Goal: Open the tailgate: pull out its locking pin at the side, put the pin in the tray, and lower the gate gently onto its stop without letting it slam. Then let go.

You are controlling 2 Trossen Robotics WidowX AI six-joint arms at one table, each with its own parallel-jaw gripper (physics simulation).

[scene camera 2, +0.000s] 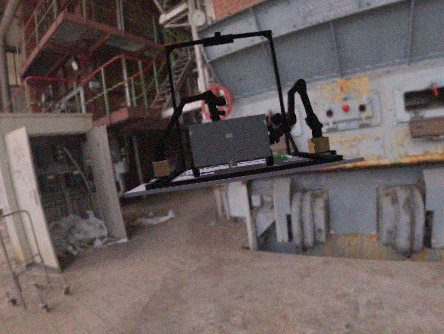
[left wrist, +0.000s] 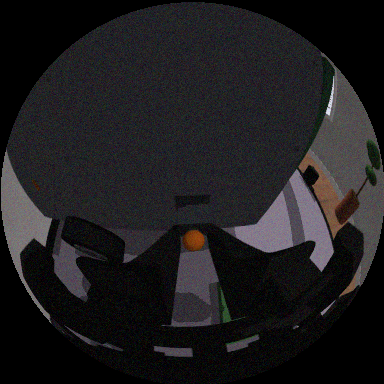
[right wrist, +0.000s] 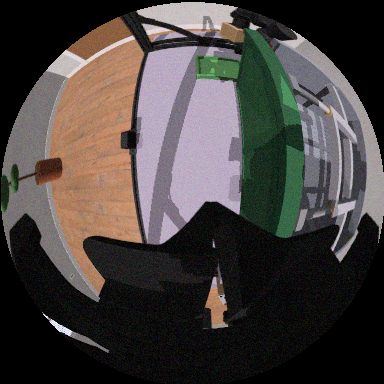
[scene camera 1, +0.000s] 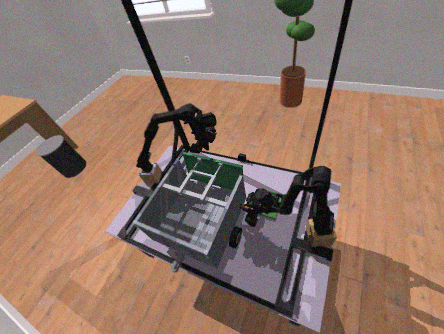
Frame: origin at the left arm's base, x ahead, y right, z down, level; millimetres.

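Where they show: left gripper, fingertip midpoint: (left wrist: 192,228) (scene camera 1: 243,207); right gripper, fingertip midpoint: (right wrist: 210,207) (scene camera 1: 208,150); left arm's base at its link origin: (scene camera 2: 317,137) (scene camera 1: 322,228); right arm's base at its link origin: (scene camera 2: 159,161) (scene camera 1: 147,168).
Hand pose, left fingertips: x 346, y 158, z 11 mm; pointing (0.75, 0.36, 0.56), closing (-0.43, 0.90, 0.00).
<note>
Things, the pixels of their top centre, and the offset from my left fingertips. "spot": a spot on its surface instead.
- grey trailer at its top centre: (left wrist: 117,55) (scene camera 1: 187,198) (scene camera 2: 226,121) dx +241, dy -21, dz -184 mm
- locking pin at its top centre: (left wrist: 192,192) dx +19, dy +10, dz -19 mm
- small bracket at a spot on its surface: (left wrist: 191,200) spot: dx +11, dy +4, dz -22 mm
- green tray at its top centre: (right wrist: 220,65) (scene camera 1: 269,202) dx -142, dy +56, dz +84 mm
- black wheel at its top centre: (left wrist: 68,225) (scene camera 1: 234,233) dx +58, dy -131, dz +2 mm
A grey trailer (scene camera 1: 234,205) (scene camera 2: 228,139) (left wrist: 161,125) stands on the table. Its green tailgate (scene camera 1: 227,175) (right wrist: 268,143) stands upright at the far end. My left gripper (scene camera 1: 248,209) (scene camera 2: 274,128) (left wrist: 192,228) is at the trailer's side wall, shut on the orange knob of the locking pin (left wrist: 193,240), which sits just below a small bracket (left wrist: 191,200). My right gripper (scene camera 1: 198,147) (scene camera 2: 216,114) (right wrist: 210,207) is shut and empty, close beside the gate's top corner. The green tray (scene camera 1: 272,215) (right wrist: 218,68) lies on the table, partly under my left arm.
A black wheel (scene camera 1: 235,236) (left wrist: 89,240) sits under the trailer's side. Black frame posts (scene camera 1: 154,69) rise behind the table, and a small black camera block (scene camera 1: 242,156) sits on the far rail. A potted plant (scene camera 1: 292,86) stands on the floor.
</note>
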